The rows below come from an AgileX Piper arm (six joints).
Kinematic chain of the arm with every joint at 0, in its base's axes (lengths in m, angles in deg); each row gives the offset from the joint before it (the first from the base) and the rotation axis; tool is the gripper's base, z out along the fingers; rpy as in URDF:
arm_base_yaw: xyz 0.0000 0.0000 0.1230 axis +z
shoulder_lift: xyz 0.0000 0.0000 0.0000 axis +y
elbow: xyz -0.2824 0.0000 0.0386 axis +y
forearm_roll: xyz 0.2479 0.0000 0.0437 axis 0.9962 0 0.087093
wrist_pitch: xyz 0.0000 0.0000 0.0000 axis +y
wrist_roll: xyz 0.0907 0.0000 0.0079 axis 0.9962 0 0.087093
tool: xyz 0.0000 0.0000 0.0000 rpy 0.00 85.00 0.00
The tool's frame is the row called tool.
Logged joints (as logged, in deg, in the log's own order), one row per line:
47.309, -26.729, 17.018, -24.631, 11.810, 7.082
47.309, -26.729, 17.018, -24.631, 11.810, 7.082
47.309, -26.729, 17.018, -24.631, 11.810, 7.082
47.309, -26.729, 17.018, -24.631, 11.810, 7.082
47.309, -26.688, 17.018, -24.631, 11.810, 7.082
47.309, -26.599, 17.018, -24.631, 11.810, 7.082
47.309, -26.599, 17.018, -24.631, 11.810, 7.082
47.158, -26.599, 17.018, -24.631, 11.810, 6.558
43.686, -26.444, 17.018, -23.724, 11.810, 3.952
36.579, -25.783, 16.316, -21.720, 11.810, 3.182
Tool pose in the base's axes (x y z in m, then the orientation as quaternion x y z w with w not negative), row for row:
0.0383, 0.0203, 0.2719, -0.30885, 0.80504, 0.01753, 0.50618
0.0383, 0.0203, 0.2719, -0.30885, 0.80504, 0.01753, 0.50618
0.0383, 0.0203, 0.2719, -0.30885, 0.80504, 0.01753, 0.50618
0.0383, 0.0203, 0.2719, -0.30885, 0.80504, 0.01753, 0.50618
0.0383, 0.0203, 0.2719, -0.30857, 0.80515, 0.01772, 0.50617
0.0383, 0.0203, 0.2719, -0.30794, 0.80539, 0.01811, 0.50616
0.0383, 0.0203, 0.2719, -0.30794, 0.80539, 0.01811, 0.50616
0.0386, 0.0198, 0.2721, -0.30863, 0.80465, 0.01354, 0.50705
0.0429, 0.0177, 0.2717, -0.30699, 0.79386, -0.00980, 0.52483
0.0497, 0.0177, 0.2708, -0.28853, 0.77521, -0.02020, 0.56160
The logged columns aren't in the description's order. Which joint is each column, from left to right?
Columns, left to right: wrist_pitch, wrist_roll, arm_base_yaw, elbow, shoulder_lift, forearm_roll.
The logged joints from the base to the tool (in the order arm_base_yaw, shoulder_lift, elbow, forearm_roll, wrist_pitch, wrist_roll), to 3 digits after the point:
17.018, 11.810, -24.631, 7.082, 47.309, -26.729
17.018, 11.810, -24.631, 7.082, 47.309, -26.729
17.018, 11.810, -24.631, 7.082, 47.309, -26.729
17.018, 11.810, -24.631, 7.082, 47.309, -26.729
17.018, 11.810, -24.631, 7.082, 47.309, -26.688
17.018, 11.810, -24.631, 7.082, 47.309, -26.599
17.018, 11.810, -24.631, 7.082, 47.309, -26.599
17.018, 11.810, -24.631, 6.558, 47.158, -26.599
17.018, 11.810, -23.724, 3.952, 43.686, -26.444
16.316, 11.810, -21.720, 3.182, 36.579, -25.783

